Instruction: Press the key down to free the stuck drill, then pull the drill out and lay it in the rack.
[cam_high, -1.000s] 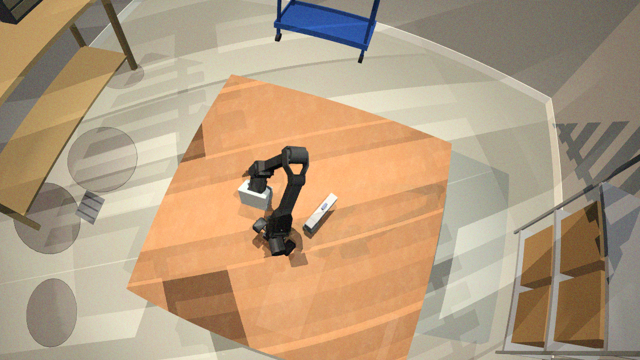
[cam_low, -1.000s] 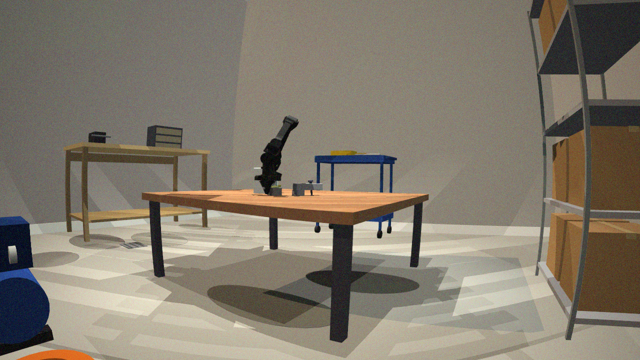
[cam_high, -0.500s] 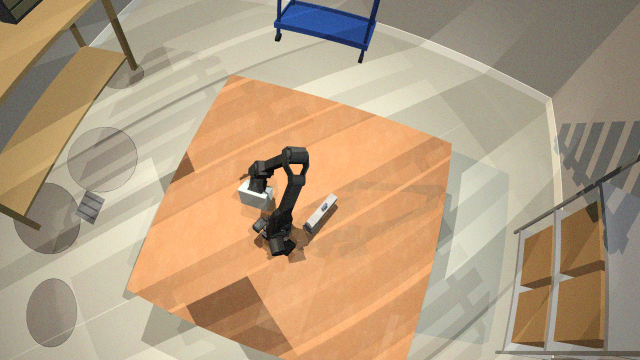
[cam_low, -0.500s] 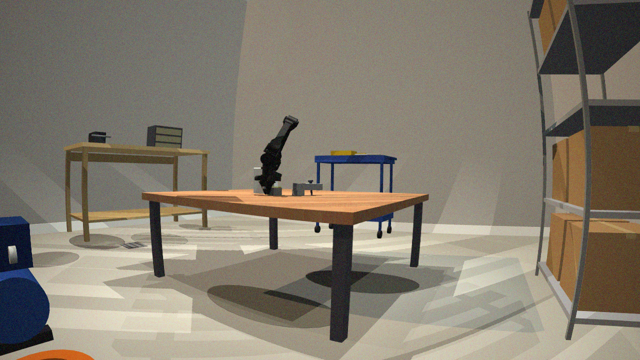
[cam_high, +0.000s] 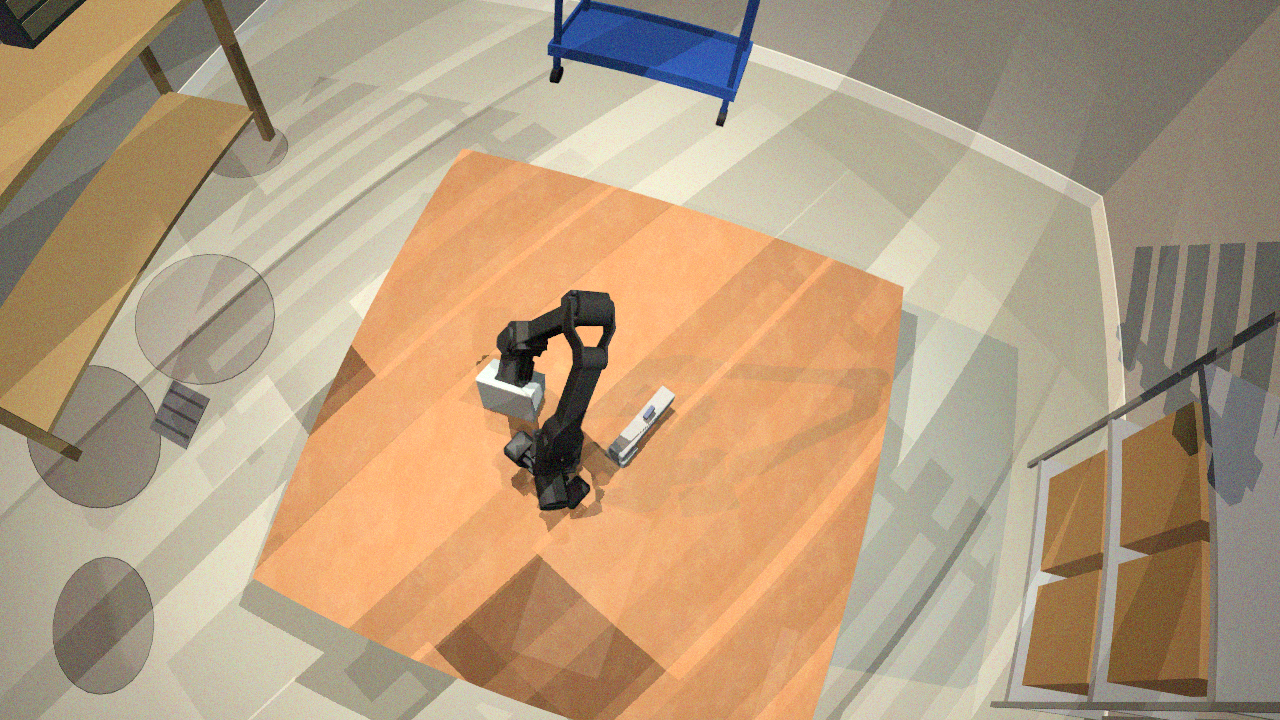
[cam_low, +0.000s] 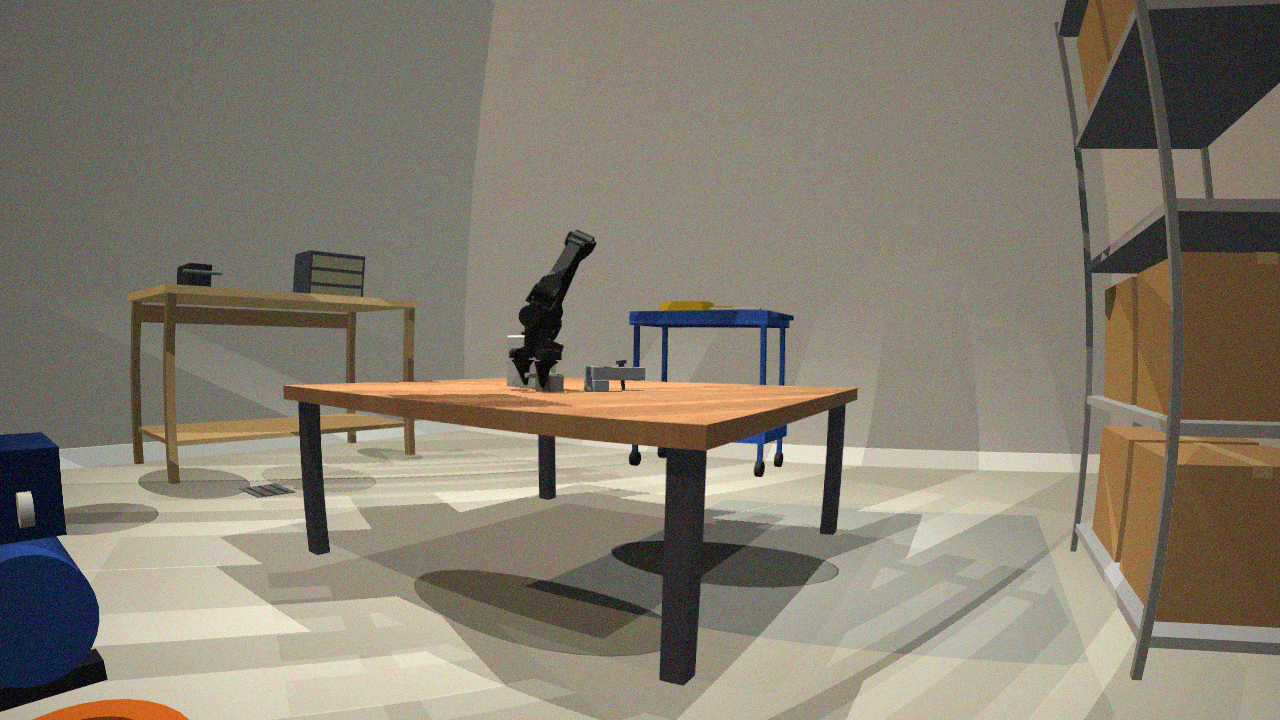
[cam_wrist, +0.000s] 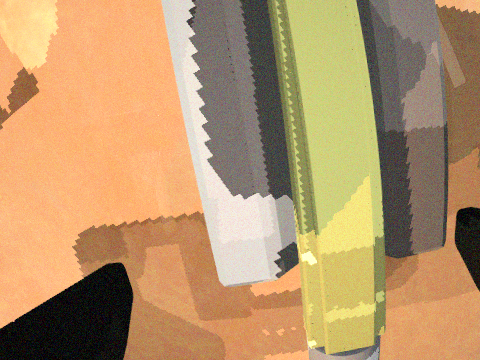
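Now: gripper tip 3 cm to the right of the drill, 3 cm below it and 2 cm short of it. From my gripper tip the other things lie so: dark key (19 cm to the left, 16 cm ahead, 4 cm above); then grey housing (17 cm to the left, 15 cm ahead, 3 cm above); then small grey rack (4 cm to the left, 2 cm ahead, 1 cm above).
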